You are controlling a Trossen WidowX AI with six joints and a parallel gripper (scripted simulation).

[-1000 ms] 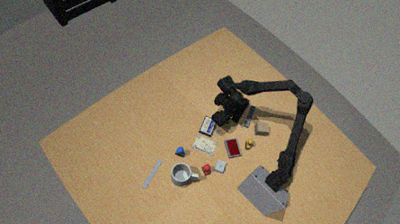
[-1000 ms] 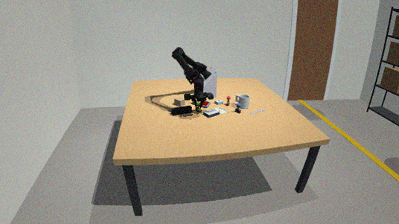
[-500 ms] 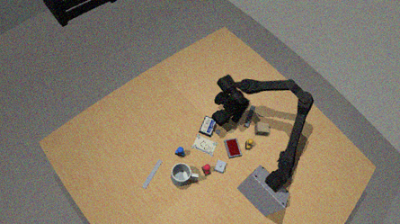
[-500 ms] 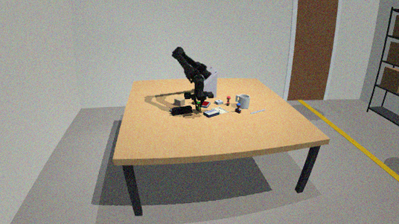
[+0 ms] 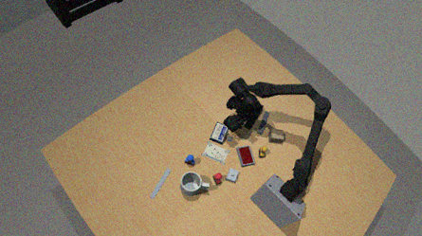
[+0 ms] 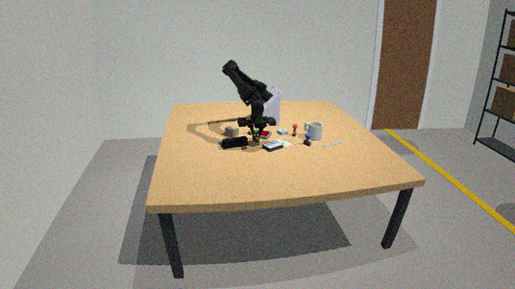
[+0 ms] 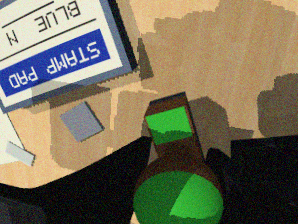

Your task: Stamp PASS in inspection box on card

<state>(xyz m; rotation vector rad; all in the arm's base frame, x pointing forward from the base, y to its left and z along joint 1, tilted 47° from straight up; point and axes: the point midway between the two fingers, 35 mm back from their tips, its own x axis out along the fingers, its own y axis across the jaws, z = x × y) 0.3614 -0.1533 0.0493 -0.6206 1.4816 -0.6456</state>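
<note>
Right now the red ink pad is 120 mm behind my gripper tip, 70 mm to the left of it and 40 mm below it. Also, from my gripper tip: yellow stamp: 160 mm behind, 30 mm below; then green-knobbed stamp: right at my gripper tip; then blue stamp pad tin: 80 mm to the left, 30 mm below, 30 mm ahead.
</note>
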